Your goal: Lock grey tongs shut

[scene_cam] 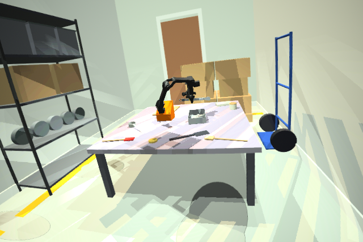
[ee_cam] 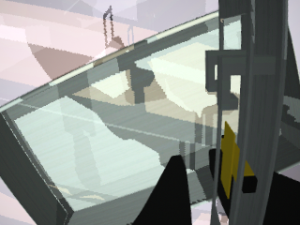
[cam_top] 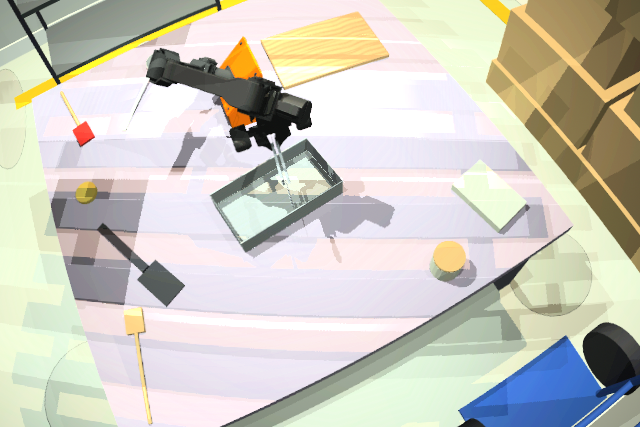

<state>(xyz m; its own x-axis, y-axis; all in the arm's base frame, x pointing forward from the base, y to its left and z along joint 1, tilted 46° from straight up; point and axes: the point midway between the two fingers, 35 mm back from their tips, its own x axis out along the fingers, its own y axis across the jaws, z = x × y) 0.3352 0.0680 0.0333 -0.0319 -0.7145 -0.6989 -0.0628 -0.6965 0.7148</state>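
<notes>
My gripper tip is now 20 mm past the yellow mark and 40 mm below it. From my gripper tip the other things lie so: grey roasting tin: 40 mm ahead, 30 mm to the right, 130 mm below; then black spatula: 60 mm ahead, 440 mm to the right, 160 mm below; then wooden board: 410 mm behind, 320 mm to the left, 150 mm below.
</notes>
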